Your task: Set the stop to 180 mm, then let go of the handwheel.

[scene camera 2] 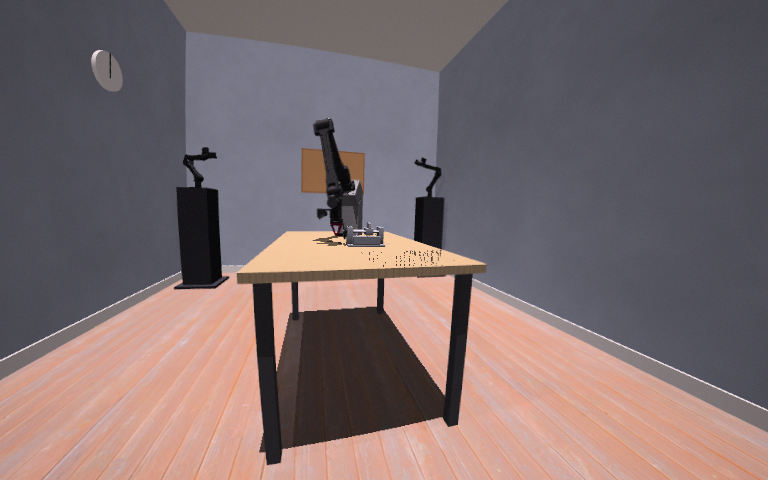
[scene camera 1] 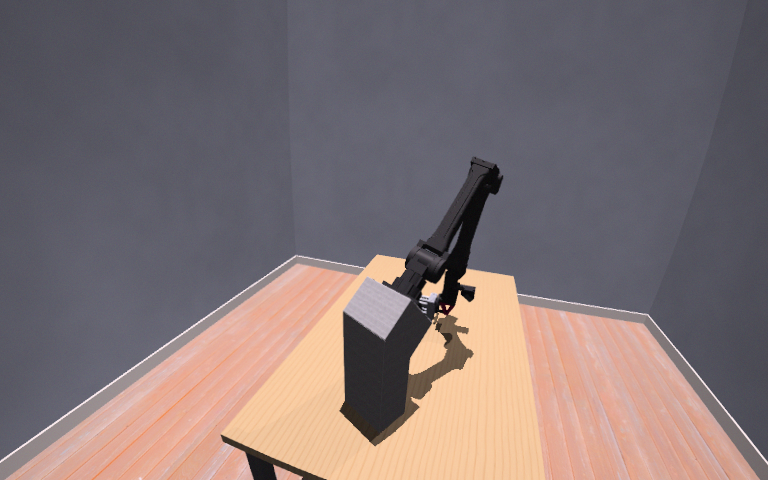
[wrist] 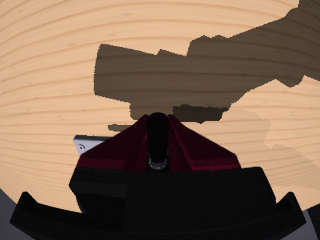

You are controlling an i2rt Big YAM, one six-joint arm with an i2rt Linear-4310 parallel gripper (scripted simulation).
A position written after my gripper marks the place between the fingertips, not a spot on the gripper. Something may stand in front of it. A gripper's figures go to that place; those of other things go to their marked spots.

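My gripper [wrist: 158, 121] is 13 cm from the lens. There is a stop fixture [wrist: 82, 143] too, and that fixture is 22 cm from the lens.
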